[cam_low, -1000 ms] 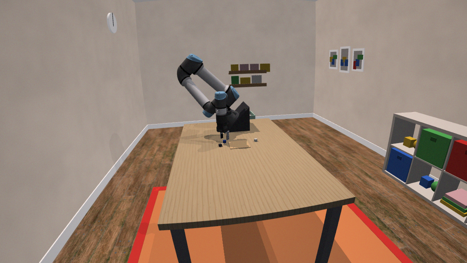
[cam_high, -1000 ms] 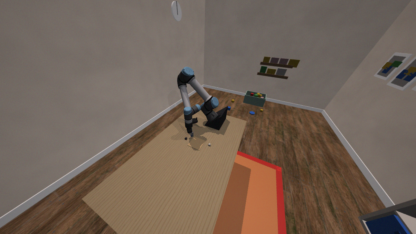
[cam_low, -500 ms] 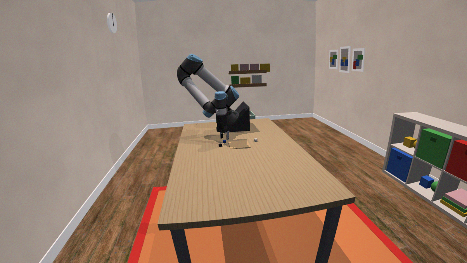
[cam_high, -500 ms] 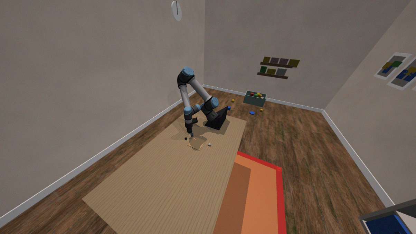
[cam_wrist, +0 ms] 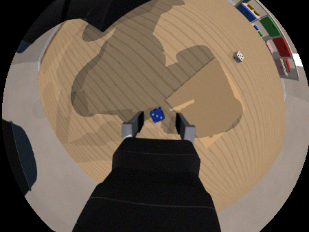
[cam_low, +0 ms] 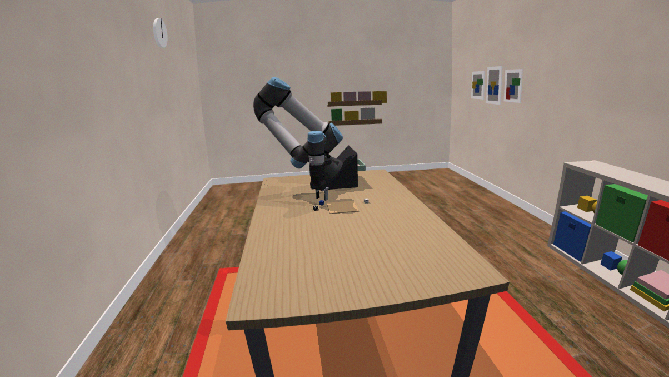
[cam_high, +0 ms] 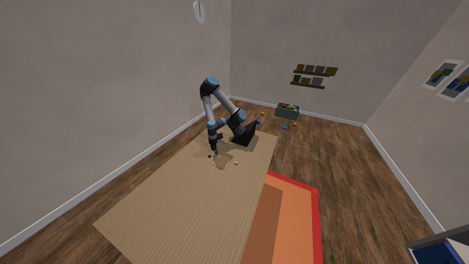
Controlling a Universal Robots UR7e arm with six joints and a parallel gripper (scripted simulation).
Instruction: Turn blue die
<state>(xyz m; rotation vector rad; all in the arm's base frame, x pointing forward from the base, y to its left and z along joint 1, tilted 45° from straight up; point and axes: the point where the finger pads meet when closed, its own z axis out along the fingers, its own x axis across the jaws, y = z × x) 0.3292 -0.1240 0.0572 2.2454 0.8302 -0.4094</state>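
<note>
Now: the blue die 40 mm below my hand. Also, from my hand: tan mat: 60 mm ahead, 90 mm to the left, 50 mm below; white die: 30 mm ahead, 220 mm to the left, 40 mm below; black die: 60 mm ahead, 40 mm to the right, 40 mm below.
</note>
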